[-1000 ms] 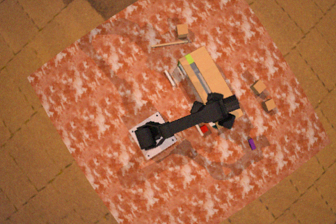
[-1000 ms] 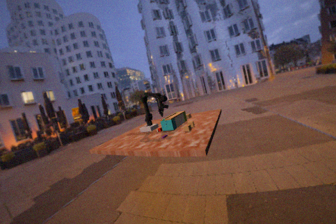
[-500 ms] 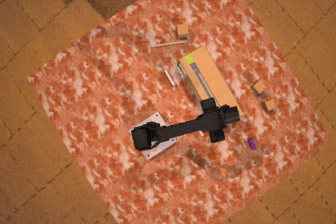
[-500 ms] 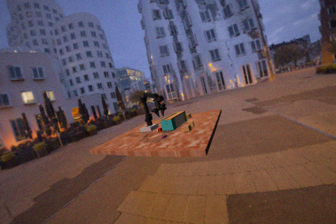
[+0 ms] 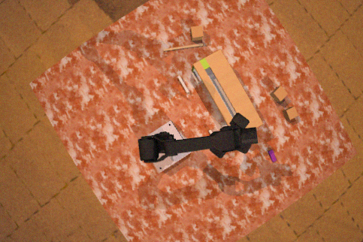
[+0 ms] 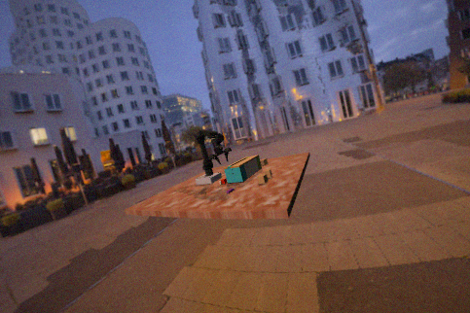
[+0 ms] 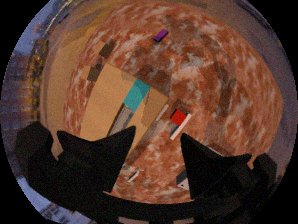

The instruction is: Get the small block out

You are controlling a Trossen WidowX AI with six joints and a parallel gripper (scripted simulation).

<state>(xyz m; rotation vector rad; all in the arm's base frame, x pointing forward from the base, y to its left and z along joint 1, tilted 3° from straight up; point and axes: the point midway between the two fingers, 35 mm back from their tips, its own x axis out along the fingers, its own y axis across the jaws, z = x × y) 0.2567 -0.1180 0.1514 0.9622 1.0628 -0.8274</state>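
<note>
Now: the small red block 140 mm below my gripper tip, 30 mm behind it and 20 mm to the right of it. Round my gripper tip: thin wooden stick: 460 mm to the left, 150 mm below, 60 mm ahead; then box: 150 mm to the left, 100 mm below, 50 mm ahead.
</note>
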